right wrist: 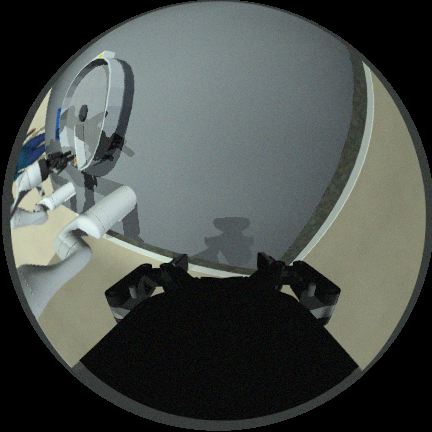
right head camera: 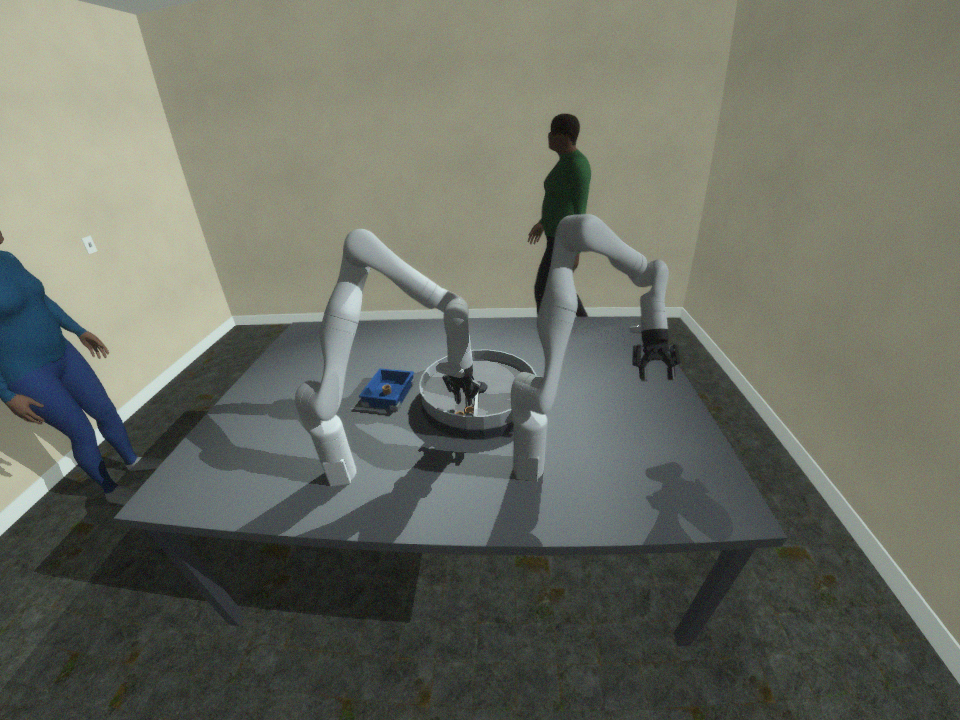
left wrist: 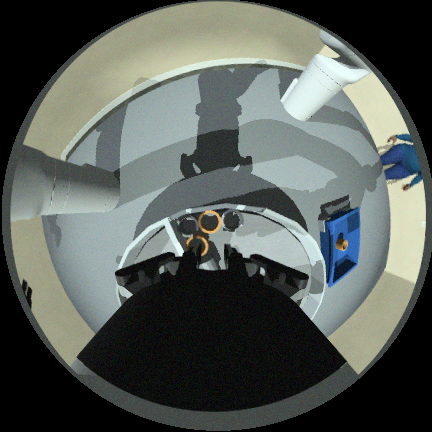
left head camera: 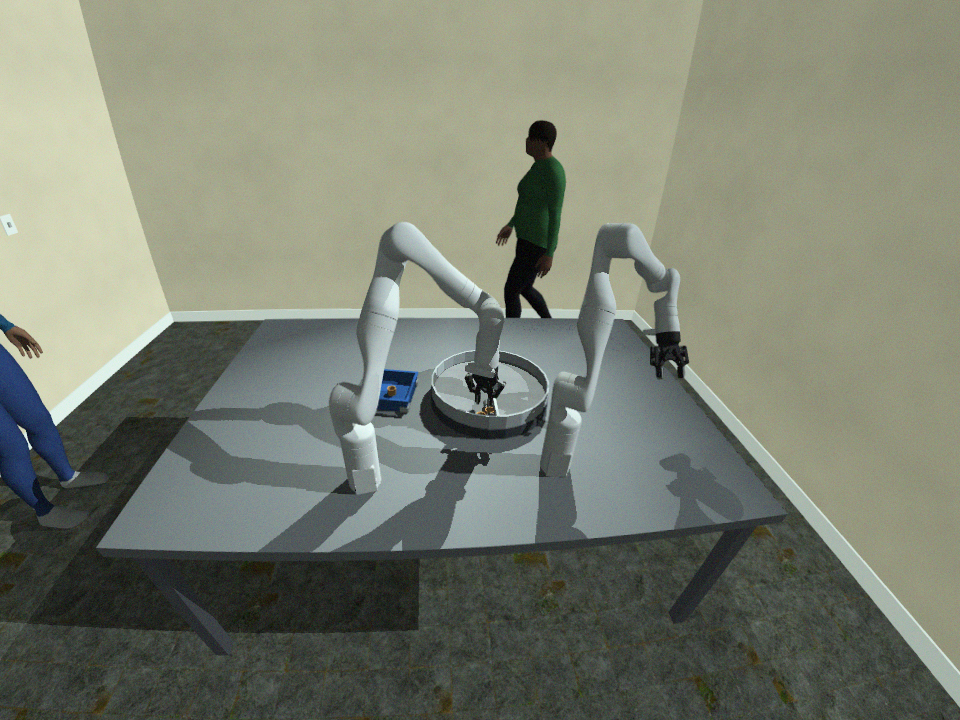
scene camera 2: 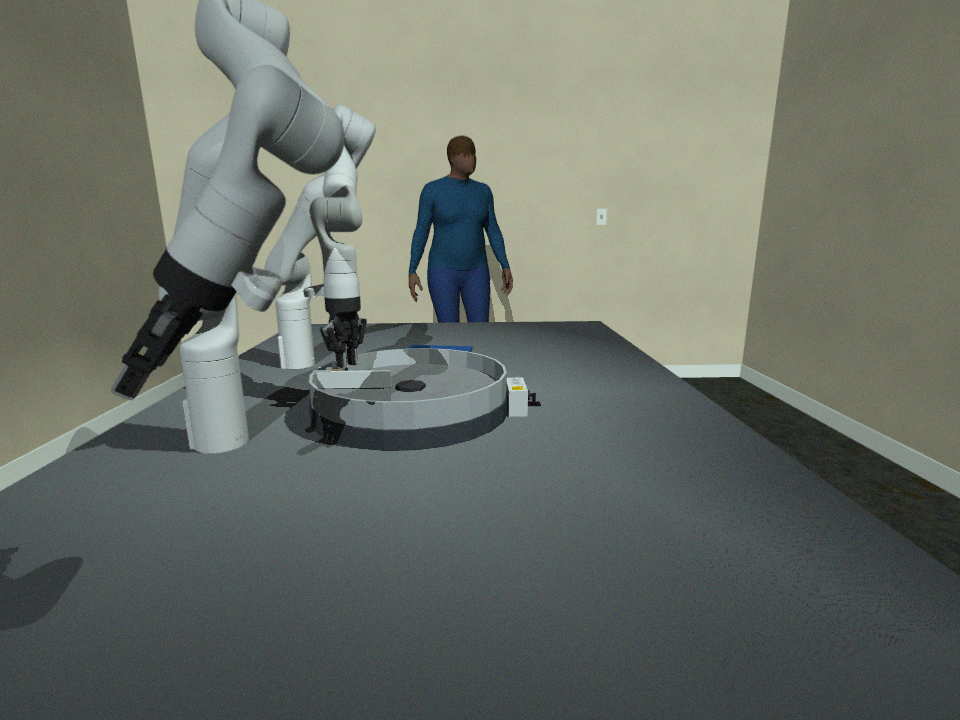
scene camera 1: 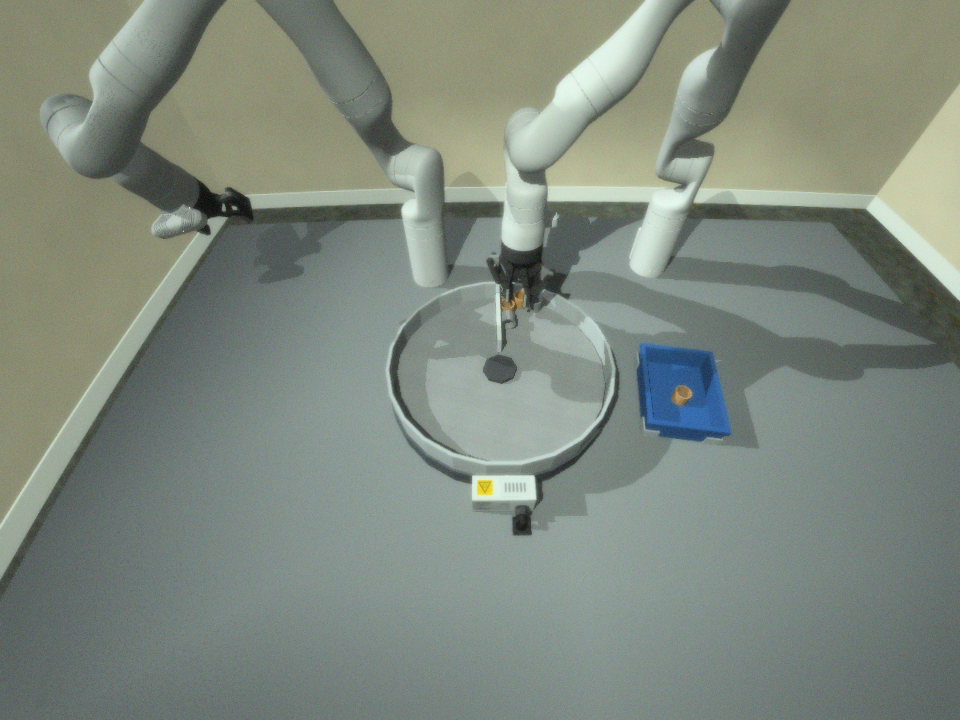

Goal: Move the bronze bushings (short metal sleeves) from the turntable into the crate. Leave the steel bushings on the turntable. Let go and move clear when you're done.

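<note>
Two bronze bushings stand on the turntable beside the divider. Two steel bushings stand near them, and a third steel bushing lies on its side. A bronze bushing is in the blue crate. My left gripper is open, low over the cluster; one finger overlaps the nearer bronze bushing in the left wrist view. My right gripper is open and empty, away at the right.
The white divider runs from the turntable's rim toward its dark hub. A white box with a yellow label stands against the rim. A person in green and a person in blue stand beyond the table.
</note>
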